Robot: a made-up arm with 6 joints. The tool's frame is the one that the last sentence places.
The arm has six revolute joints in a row. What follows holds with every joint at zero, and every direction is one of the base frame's.
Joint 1 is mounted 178 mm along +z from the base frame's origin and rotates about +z.
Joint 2 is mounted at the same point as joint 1 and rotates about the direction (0.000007, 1, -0.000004).
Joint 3 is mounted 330 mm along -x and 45 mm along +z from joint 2 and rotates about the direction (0.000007, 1, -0.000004).
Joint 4 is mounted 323 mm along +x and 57 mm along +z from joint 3 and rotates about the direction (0.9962, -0.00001, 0.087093).
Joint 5 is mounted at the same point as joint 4 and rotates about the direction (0.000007, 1, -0.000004).
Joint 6 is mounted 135 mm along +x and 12 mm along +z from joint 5 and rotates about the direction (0.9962, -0.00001, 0.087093).
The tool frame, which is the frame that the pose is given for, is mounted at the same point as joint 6; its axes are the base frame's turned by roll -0.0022, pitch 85.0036 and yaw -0.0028 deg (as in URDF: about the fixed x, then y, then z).
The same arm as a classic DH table. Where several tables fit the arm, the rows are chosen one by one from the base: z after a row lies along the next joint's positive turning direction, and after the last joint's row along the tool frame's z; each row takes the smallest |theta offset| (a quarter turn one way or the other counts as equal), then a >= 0, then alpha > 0; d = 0 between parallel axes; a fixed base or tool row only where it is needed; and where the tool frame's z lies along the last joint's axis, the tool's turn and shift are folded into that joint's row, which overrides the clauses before.
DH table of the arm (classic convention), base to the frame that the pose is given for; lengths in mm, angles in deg. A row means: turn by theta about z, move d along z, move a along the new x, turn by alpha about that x. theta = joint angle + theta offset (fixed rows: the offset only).
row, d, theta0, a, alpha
joint 1, 178, 0, 0, -90
joint 2, 0, 7.77, -333.1, 0
joint 3, 0, 77.24, -28.7, 90
joint 4, 326.7, 0, 0, -90
joint 5, 0, 0, -0.2, 90
joint 6, 135.5, 0, 0, 0

